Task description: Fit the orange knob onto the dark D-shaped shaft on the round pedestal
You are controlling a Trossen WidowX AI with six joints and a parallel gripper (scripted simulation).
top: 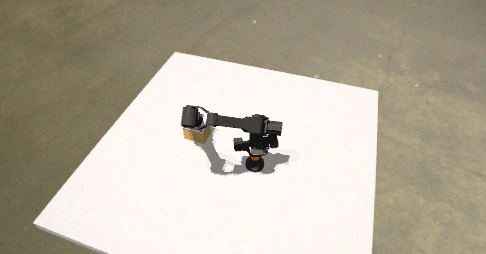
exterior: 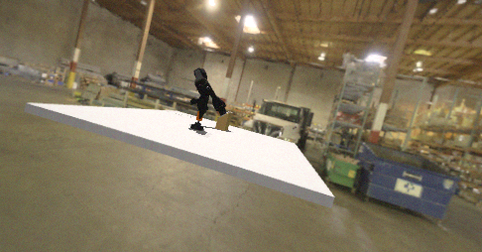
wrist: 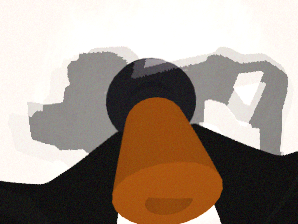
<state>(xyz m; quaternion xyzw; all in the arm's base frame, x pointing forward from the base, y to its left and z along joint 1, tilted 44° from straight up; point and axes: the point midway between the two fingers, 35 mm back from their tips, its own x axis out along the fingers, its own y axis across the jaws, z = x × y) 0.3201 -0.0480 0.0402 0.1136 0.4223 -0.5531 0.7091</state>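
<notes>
Right now my gripper tip is 20 mm below the orange knob. The rest, counted from my gripper tip: round pedestal: 40 mm below.
</notes>
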